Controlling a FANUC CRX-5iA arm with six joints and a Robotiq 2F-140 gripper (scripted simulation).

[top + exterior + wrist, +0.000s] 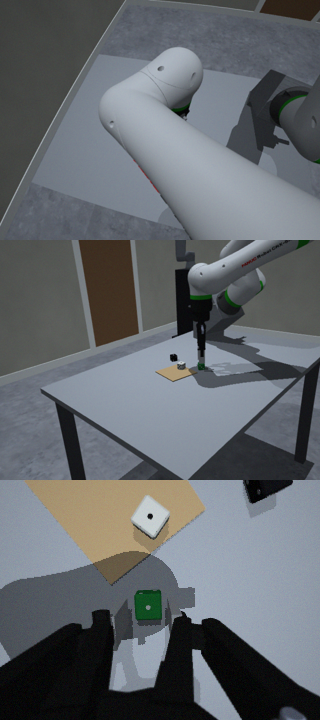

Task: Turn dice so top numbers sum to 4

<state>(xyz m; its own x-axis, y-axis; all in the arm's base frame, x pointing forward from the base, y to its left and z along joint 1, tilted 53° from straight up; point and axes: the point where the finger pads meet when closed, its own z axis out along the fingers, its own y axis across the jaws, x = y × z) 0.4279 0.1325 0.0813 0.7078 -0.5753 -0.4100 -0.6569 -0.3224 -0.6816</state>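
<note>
The green die lies 60 mm below my hand. Round my hand: tan mat 110 mm ahead, 60 mm to the right, 70 mm below; white die 60 mm ahead, 70 mm to the right, 50 mm below; black die 10 mm ahead, 180 mm to the right, 60 mm below.
</note>
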